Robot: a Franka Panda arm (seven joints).
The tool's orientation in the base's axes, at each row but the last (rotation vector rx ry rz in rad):
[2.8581, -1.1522, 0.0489]
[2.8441, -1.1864, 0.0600]
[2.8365, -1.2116, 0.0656]
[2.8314, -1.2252, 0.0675]
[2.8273, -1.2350, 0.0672]
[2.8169, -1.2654, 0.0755]
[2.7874, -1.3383, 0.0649]
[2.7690, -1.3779, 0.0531]
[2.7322, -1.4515, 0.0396]
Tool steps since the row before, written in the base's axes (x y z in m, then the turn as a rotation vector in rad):
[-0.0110, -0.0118, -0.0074, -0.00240, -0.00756, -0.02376]
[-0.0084, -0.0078, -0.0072, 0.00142, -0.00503, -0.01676]
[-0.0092, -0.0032, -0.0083, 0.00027, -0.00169, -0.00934]
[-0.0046, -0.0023, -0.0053, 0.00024, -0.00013, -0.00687]
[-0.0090, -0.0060, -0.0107, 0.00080, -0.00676, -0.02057]
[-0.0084, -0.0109, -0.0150, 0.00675, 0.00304, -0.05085]
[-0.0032, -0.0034, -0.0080, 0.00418, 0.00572, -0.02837]
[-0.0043, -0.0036, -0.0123, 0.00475, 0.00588, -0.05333]
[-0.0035, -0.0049, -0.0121, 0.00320, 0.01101, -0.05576]
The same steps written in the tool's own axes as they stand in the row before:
[-0.0001, 0.0158, 0.0081, 0.00227, 0.00607, 0.02420]
[-0.0008, 0.0112, 0.0076, 0.00358, 0.00186, 0.01709]
[-0.0046, 0.0086, 0.0083, 0.00083, 0.00064, 0.00944]
[-0.0018, 0.0047, 0.0054, -0.00017, -0.00032, 0.00687]
[-0.0024, 0.0103, 0.0109, 0.00421, 0.00331, 0.02099]
[0.0016, 0.0131, 0.0155, -0.00115, -0.00849, 0.05067]
[0.0002, 0.0044, 0.0081, -0.00351, -0.00757, 0.02803]
[-0.0004, 0.0053, 0.0124, -0.00460, -0.00882, 0.05294]
[0.0016, 0.0053, 0.0123, -0.00982, -0.01048, 0.05509]

